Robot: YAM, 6 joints.
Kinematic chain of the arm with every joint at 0, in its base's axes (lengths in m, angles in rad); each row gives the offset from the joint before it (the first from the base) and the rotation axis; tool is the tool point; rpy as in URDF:
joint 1: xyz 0 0 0.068 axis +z
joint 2: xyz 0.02 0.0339 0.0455 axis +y
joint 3: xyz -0.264 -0.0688 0 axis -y
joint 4: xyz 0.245 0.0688 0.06 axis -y
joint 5: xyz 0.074 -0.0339 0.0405 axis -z
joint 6: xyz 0.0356 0 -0.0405 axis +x
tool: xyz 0 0 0 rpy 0 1.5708 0
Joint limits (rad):
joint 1: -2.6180..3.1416
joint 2: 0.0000..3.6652
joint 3: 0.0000..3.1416
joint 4: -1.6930..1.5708
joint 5: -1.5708..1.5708
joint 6: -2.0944..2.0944
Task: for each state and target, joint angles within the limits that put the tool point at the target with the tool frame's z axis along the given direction. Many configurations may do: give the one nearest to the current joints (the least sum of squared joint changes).
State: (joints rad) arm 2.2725 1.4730 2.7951 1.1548 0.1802 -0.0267
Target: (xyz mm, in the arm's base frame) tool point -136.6 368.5 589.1 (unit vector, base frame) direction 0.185 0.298 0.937
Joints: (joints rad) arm 1.9514 2.1631 2.5647 0.9508 0.2862 -0.0267
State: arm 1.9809 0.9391 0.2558 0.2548 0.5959 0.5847
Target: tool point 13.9 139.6 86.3 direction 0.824 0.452 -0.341
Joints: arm 1.6952 1.2578 0.0024 0.4778 1.0632 0.5847
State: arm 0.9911 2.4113 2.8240 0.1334 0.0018 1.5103
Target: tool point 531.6 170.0 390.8 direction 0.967 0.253 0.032
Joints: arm 0.3132 2.4050 2.5571 -0.1201 0.0572 1.5103
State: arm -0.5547 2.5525 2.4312 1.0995 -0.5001 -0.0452
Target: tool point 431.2 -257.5 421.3 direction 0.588 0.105 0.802
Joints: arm -0.5670 2.3181 2.1600 1.2274 -0.4163 -0.0452
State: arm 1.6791 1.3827 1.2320 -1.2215 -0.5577 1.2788
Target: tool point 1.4 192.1 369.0 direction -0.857 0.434 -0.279
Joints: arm 1.3921 1.0607 1.1759 -0.9081 -1.1686 1.2788
